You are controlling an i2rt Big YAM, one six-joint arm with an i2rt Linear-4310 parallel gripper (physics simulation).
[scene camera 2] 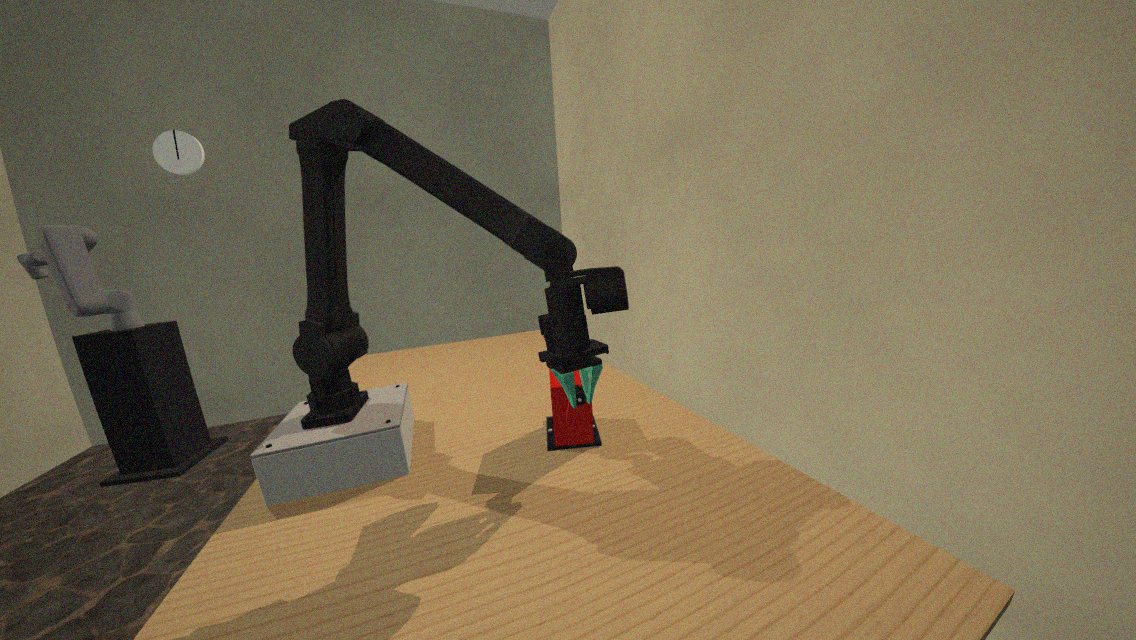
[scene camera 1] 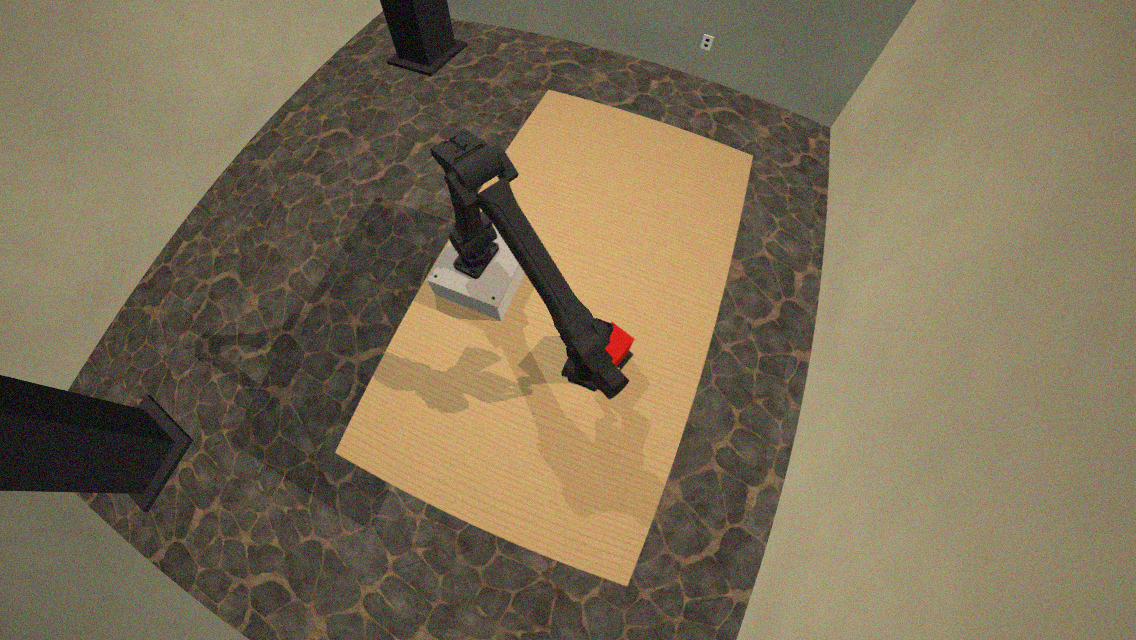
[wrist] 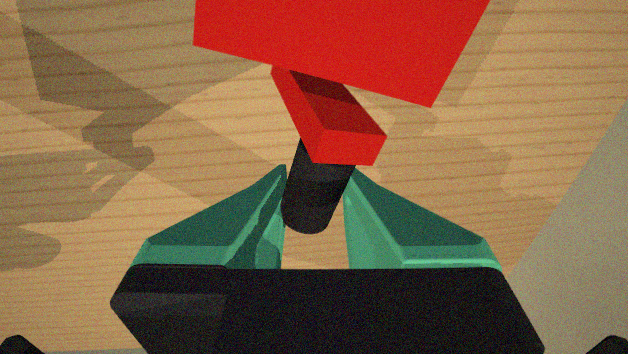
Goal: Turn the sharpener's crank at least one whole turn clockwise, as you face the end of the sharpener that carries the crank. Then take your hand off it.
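Pixels of known places: gripper, fingertip midpoint: (scene camera 2: pixel 581 405) (scene camera 1: pixel 586 383) (wrist: pixel 314 176); arm's base, link origin: (scene camera 2: pixel 338 412) (scene camera 1: pixel 476 257).
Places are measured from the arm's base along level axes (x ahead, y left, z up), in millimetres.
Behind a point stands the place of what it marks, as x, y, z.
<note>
The red sharpener (scene camera 1: pixel 620 343) @(470, -47, 32) (scene camera 2: pixel 572 425) @(436, -124, -47) (wrist: pixel 340 40) @(441, -113, 33) stands upright on a dark base plate on the table. In the wrist view its crank arm (wrist: pixel 350 150) sticks out below the body and slants down to the right, and the black crank handle (wrist: pixel 315 200) @(438, -165, 41) points toward the camera. My gripper (scene camera 2: pixel 581 403) @(441, -174, 16) (wrist: pixel 314 176) @(441, -174, 16) points down at the crank end, with its green fingers shut around the handle. The left finger touches it; a narrow gap shows beside the right finger's lower part. In scene camera 1 the arm hides the crank and fingers.
The wooden table (scene camera 1: pixel 635 159) @(217, 664, -96) (scene camera 2: pixel 715 508) @(579, -349, -96) carries my arm's light grey base block (scene camera 1: pixel 469 290) @(41, -97, 1) (scene camera 2: pixel 341 469) @(33, -115, -58). A wall rises beyond the table's far long edge. A black pedestal (scene camera 2: pixel 143 397) with a grey arm (scene camera 2: pixel 75 270) stands on the stone floor behind.
</note>
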